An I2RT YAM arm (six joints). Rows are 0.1 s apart.
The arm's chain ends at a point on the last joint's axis. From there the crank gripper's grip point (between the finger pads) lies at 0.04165 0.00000 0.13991 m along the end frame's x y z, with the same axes.
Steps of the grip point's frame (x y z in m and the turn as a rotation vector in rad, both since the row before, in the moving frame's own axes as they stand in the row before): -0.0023 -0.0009 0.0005 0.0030 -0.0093 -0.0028; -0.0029 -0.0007 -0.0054 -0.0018 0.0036 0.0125; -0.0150 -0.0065 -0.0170 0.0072 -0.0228 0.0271; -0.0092 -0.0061 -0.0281 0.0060 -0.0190 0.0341; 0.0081 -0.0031 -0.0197 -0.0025 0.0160 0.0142
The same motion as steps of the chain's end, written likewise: -0.0010 -0.0004 0.0001 0.0030 -0.0093 -0.0028; -0.0034 -0.0015 -0.0052 -0.0018 0.0036 0.0125; -0.0118 -0.0066 -0.0179 0.0072 -0.0228 0.0271; -0.0065 -0.0066 -0.0289 0.0060 -0.0190 0.0341; 0.0059 -0.0041 -0.0190 -0.0025 0.0160 0.0142
